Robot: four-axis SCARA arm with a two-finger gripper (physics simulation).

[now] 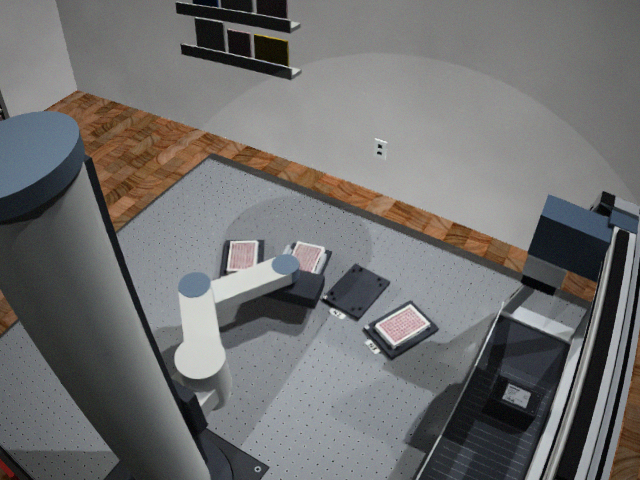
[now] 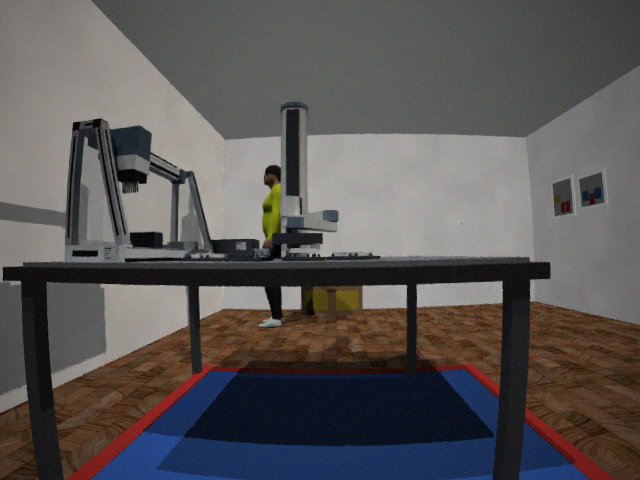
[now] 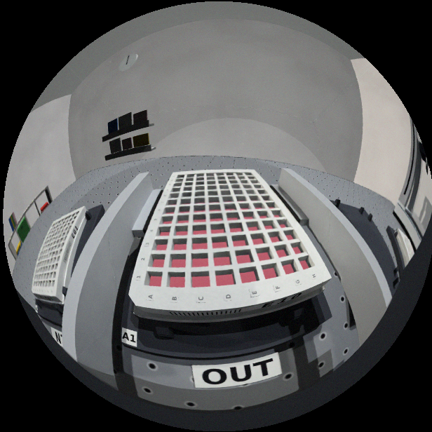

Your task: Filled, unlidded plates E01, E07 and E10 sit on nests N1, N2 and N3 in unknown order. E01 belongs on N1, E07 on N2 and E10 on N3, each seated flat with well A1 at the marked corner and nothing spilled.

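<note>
My gripper is shut on the filled white plate E10, its two fingers along the long sides. E10 hangs level, low above the dark nest marked OUT, with well A1 on the side of the A1 mark. Plate E01 sits on the left nest, whose label is partly hidden. N2 is bare, pegs showing. A third plate, its code not legible, sits on N3. Red shows in the wells.
A gantry machine stands beyond N3, with a dark deck and a black box on it. The arm's column rises from the perforated table. A person stands behind the column.
</note>
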